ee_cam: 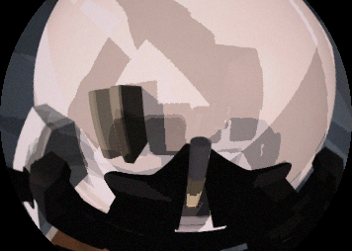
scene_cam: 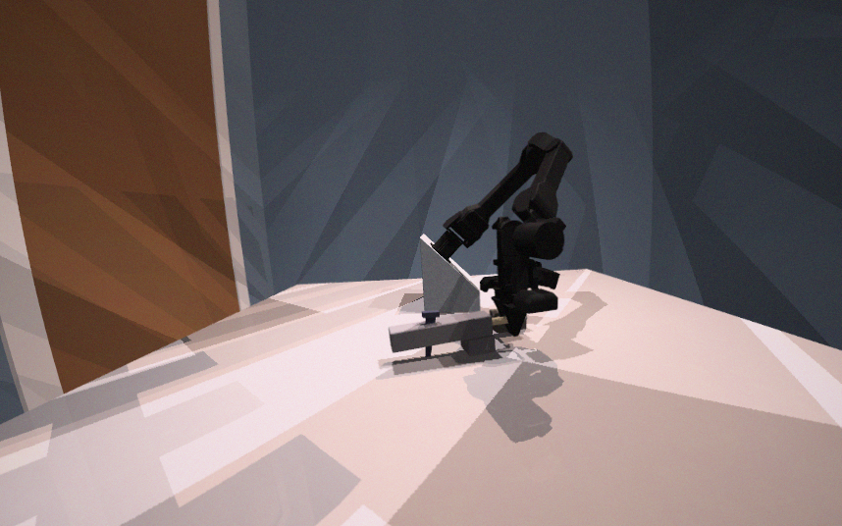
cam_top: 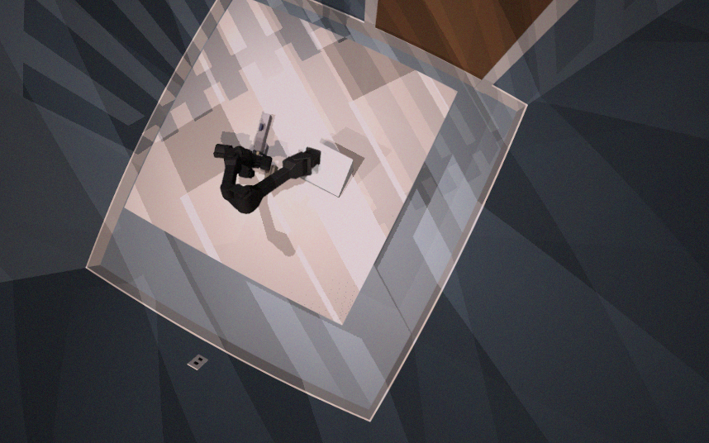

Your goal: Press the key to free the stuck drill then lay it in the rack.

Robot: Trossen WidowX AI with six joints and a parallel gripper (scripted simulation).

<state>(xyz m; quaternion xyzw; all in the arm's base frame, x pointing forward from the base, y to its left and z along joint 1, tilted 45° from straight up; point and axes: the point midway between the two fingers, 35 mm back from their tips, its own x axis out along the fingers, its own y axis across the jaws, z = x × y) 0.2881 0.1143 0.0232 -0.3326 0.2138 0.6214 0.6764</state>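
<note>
Right now the brass-coloured drill is 4 cm to the right of my gripper tip and 3 cm above it. Round my gripper tip: dark blue t-shaped key (16 cm to the right, 4 cm above, 2 cm ahead); dark block (8 cm behind, 2 cm to the left).
</note>
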